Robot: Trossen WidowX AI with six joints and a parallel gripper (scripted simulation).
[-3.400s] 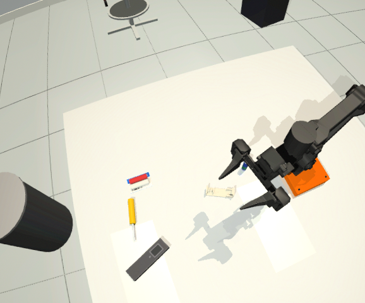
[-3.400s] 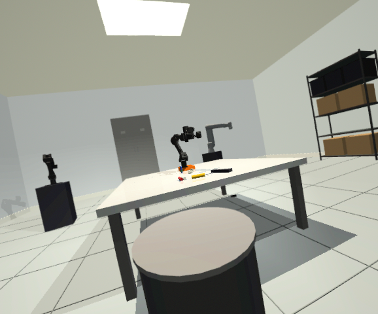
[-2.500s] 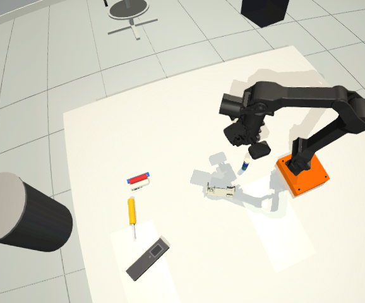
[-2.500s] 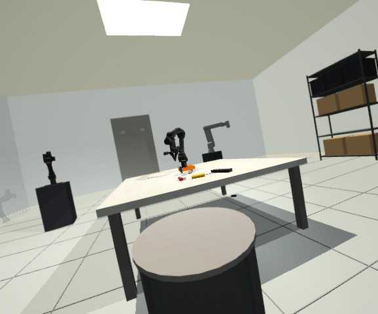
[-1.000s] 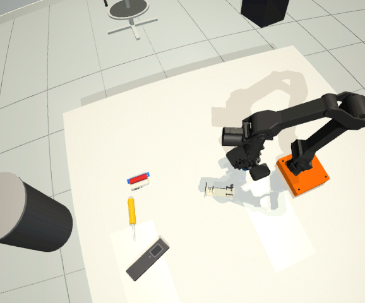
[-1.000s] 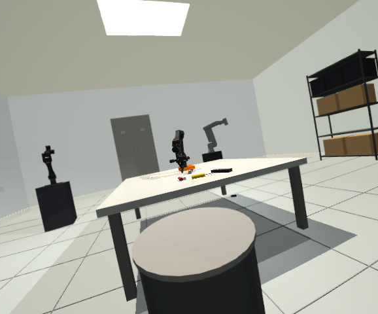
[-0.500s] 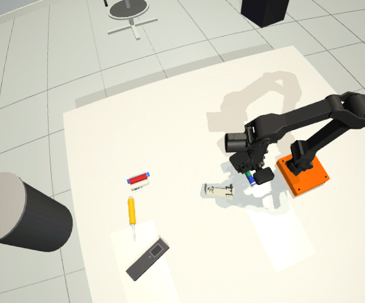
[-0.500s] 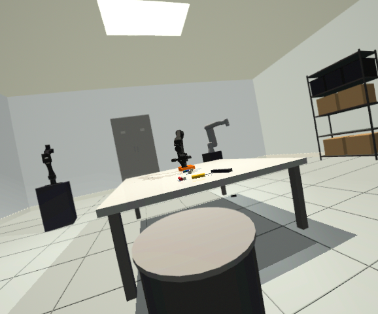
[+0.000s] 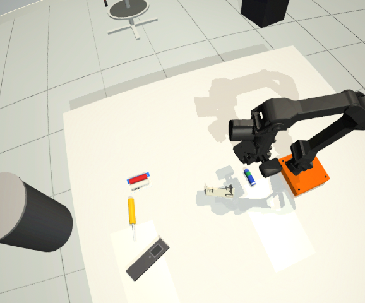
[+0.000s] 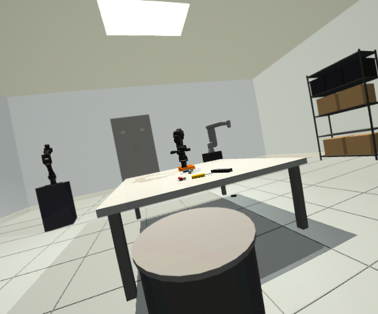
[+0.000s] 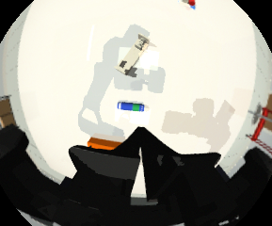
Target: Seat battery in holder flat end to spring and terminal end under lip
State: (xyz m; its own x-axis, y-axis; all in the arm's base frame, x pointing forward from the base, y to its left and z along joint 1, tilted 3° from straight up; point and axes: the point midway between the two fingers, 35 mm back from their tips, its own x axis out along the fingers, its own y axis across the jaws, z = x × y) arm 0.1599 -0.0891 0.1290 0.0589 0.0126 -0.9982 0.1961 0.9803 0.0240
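Right now my gripper tip is 11 cm above the battery and 2 cm to the right of it. Round my gripper tip: dark remote-like slab 47 cm ahead, 11 cm below, 7 cm to the left; then yellow screwdriver 45 cm ahead, 11 cm below, 7 cm to the right.
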